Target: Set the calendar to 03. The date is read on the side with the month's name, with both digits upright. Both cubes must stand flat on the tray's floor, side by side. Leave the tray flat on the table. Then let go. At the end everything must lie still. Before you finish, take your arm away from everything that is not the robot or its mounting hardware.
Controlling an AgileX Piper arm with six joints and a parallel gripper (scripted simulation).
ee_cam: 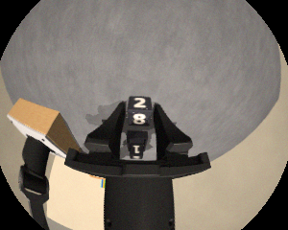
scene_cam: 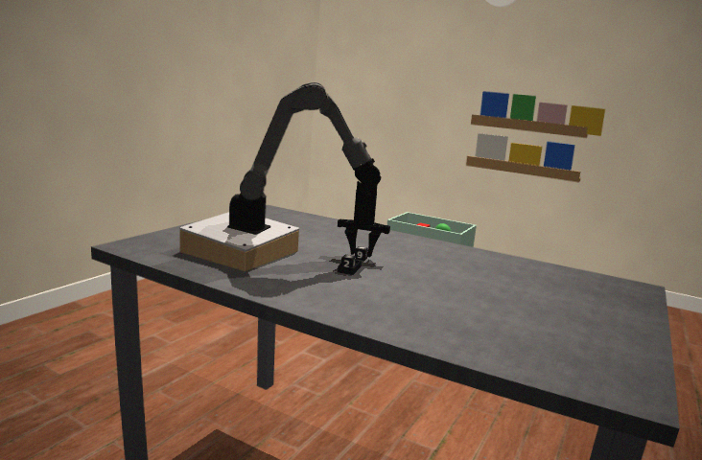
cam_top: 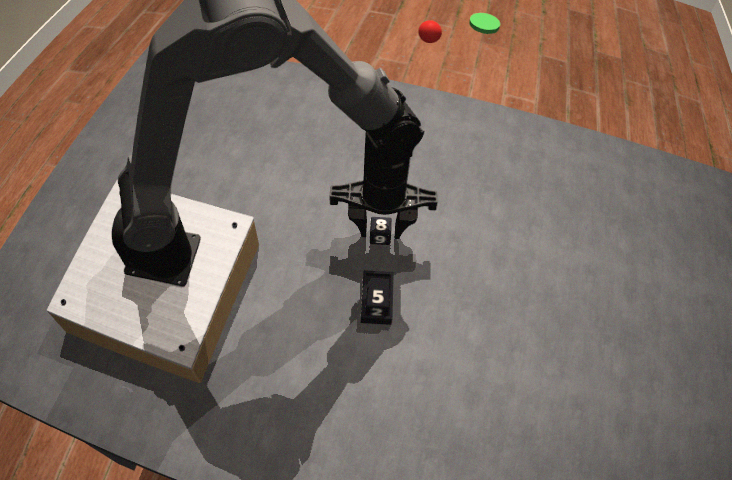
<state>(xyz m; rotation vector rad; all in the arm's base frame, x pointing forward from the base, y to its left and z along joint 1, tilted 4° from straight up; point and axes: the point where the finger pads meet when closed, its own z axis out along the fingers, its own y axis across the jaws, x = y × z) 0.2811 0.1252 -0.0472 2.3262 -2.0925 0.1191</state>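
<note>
Right now my hand is 12 cm to the left of the black cube, 1 cm below it and 1 cm short of it. The rest, counted from my hand: dark tray: 11 cm to the right, 1 cm below, 1 cm ahead.
</note>
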